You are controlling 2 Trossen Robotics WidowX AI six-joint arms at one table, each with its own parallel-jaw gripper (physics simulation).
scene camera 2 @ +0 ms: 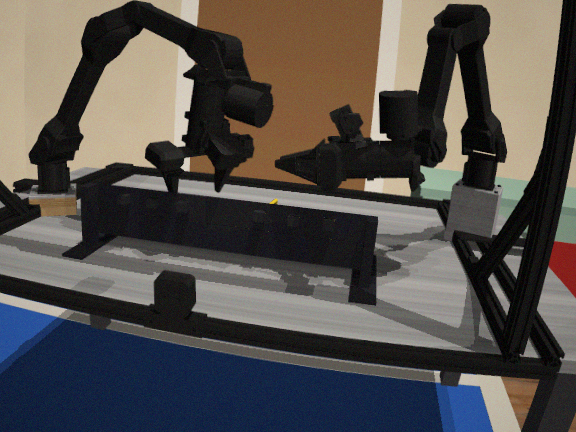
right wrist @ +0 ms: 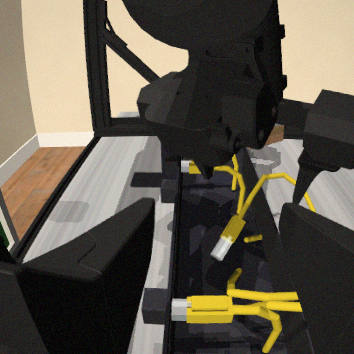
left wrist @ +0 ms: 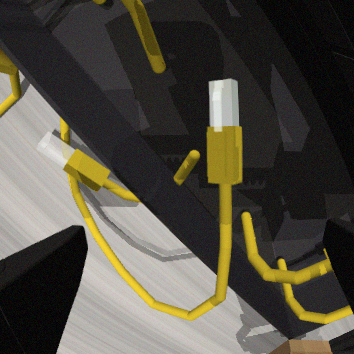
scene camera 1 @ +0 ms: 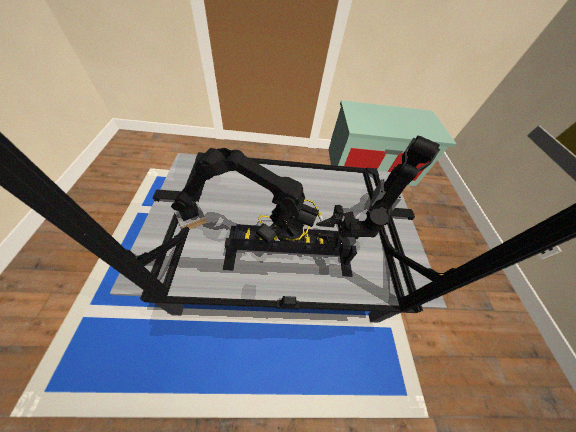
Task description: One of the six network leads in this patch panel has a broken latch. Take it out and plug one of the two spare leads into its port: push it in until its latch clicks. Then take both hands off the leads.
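Pixels of known places: left gripper, fingertip midpoint: (right wrist: 249, 189) (left wrist: 209, 236) (scene camera 1: 274, 228); right gripper, fingertip midpoint: (scene camera 2: 277, 161) (right wrist: 219, 212) (scene camera 1: 316, 229); left arm's base, origin of the base link: (scene camera 2: 53, 189) (scene camera 1: 189, 212); right arm's base, origin of the base link: (scene camera 2: 478, 185).
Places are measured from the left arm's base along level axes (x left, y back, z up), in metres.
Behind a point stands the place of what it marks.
The black patch panel (scene camera 1: 290, 246) @(y -0.280, x -0.351, z 0.028 m) (scene camera 2: 230, 225) @(y -0.294, x -0.362, z 0.022 m) (left wrist: 160, 200) stands across the table. A loose yellow lead (left wrist: 224, 155) @(y -0.258, x -0.274, z 0.007 m) (right wrist: 232, 230) @(y -0.262, x -0.277, z 0.003 m) with a clear plug hangs over the panel's inside. Another lead (left wrist: 87, 170) @(y -0.320, x -0.220, z -0.027 m) lies outside the panel's rail in the left wrist view; its plug points away. A lead (right wrist: 210, 309) @(y -0.351, x -0.370, z 0.050 m) sits at a port in the right wrist view, another lead (right wrist: 200, 168) farther off. My left gripper (scene camera 2: 195, 191) @(y -0.261, x -0.260, z 0.044 m) (left wrist: 209, 236) @(y -0.261, x -0.260, z 0.044 m) (right wrist: 249, 189) @(y -0.261, x -0.260, z 0.044 m) is open and empty above the panel. My right gripper (scene camera 2: 276, 163) @(y -0.360, x -0.379, z 0.127 m) (right wrist: 219, 212) @(y -0.360, x -0.379, z 0.127 m) is partly open and empty at the panel's right. Latches are too small to judge.
A black frame (scene camera 1: 225, 302) @(y 0.009, x -0.395, z -0.047 m) (scene camera 2: 300, 346) @(y -0.313, x -0.606, z -0.057 m) edges the table, with a small black box (scene camera 2: 174, 295) @(y -0.173, x -0.527, z -0.010 m) on its front bar. Yellow cables (left wrist: 295, 276) (right wrist: 265, 295) bend close together by the panel. A green cabinet (scene camera 1: 395, 122) stands behind the table.
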